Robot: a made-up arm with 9 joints. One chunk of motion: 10 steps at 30 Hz.
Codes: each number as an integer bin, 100 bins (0 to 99) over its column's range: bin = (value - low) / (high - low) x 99, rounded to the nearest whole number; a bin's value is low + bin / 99 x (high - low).
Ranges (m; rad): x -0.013..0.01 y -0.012..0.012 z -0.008..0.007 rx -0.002..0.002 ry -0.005..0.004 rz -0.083..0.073
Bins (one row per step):
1: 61 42 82 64 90 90
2: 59 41 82 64 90 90
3: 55 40 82 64 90 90
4: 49 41 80 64 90 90
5: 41 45 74 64 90 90
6: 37 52 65 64 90 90
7: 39 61 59 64 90 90
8: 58 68 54 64 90 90
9: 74 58 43 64 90 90
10: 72 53 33 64 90 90
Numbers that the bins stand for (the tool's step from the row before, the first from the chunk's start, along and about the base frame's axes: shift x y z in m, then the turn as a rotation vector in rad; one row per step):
1: 0.00117 -0.00182 0.00442 0.00059 0.00318 0.05882
2: 0.00071 -0.00206 0.00442 0.00059 0.00318 0.05882
3: -0.00022 -0.00230 0.00442 0.00059 0.00318 0.05882
4: -0.00162 -0.00206 0.00412 0.00059 0.00318 0.05882
5: -0.00347 -0.00109 0.00321 0.00059 0.00318 0.05882
6: -0.00440 0.00061 0.00185 0.00059 0.00318 0.05882
7: -0.00394 0.00279 0.00094 0.00059 0.00318 0.05882
8: 0.00047 0.00448 0.00018 0.00059 0.00318 0.05882
9: 0.00419 0.00206 -0.00148 0.00059 0.00318 0.05882
10: 0.00373 0.00085 -0.00300 0.00059 0.00318 0.05882

